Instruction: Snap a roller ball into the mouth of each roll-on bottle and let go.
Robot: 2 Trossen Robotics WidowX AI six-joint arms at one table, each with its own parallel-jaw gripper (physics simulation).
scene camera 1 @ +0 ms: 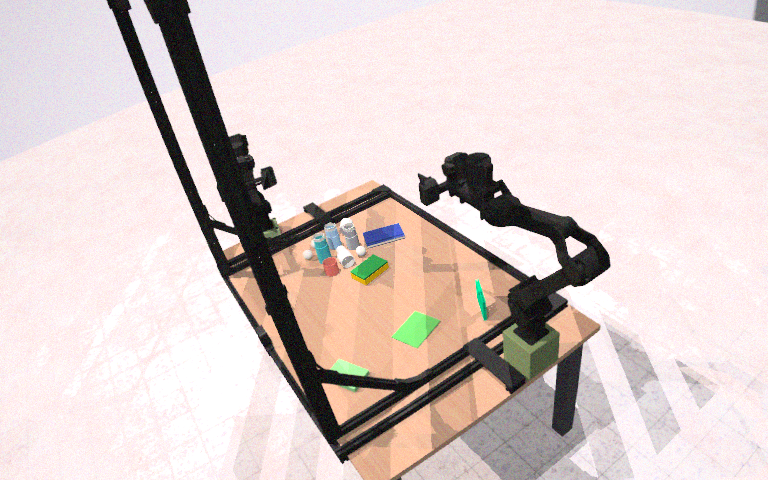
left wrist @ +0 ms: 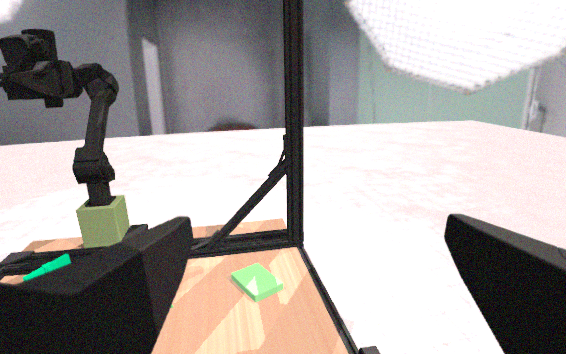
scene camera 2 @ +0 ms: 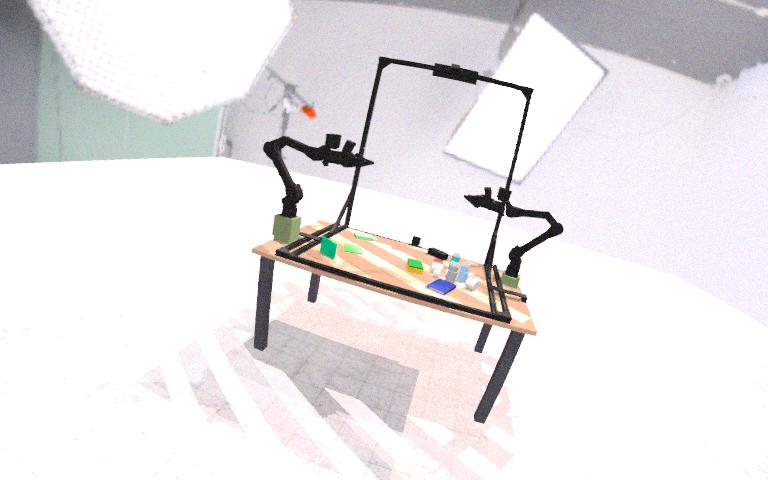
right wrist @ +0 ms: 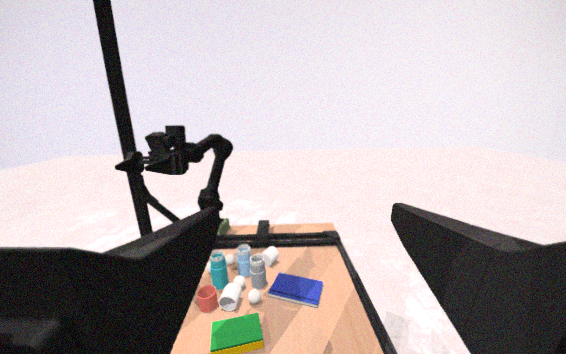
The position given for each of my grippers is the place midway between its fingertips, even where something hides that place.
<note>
My left gripper (scene camera 1: 249, 193) is open, with nothing in its grasp. My right gripper (scene camera 1: 432, 168) is open and holds nothing.
My left gripper also shows in the left wrist view (left wrist: 318, 227) and in the right wrist view (right wrist: 130, 168). My right gripper is seen too in the right wrist view (right wrist: 305, 213).
</note>
